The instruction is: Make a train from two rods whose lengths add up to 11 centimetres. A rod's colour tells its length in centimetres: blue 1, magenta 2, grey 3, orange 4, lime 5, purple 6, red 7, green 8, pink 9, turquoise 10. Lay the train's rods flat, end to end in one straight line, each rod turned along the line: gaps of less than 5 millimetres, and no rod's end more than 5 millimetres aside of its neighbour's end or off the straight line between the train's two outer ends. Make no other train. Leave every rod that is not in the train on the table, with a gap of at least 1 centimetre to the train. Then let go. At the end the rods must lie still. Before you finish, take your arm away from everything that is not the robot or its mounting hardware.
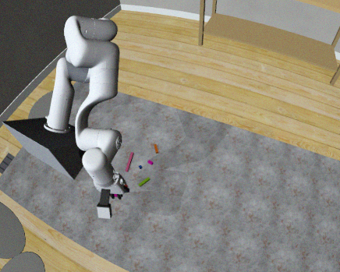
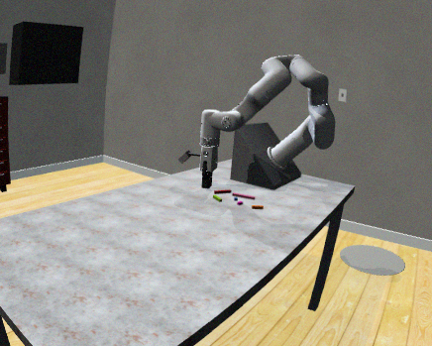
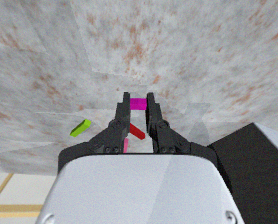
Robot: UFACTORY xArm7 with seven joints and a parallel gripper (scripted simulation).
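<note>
My gripper is now 40 mm past the pink rod, 150 mm to the right of it and 30 mm above it. From my hand the other things lie so: red rod 20 mm behind, 70 mm to the left, 30 mm below; then blue rod 10 mm ahead, 150 mm to the left, 30 mm below; then lime rod 60 mm ahead, 110 mm to the left, 30 mm below.
</note>
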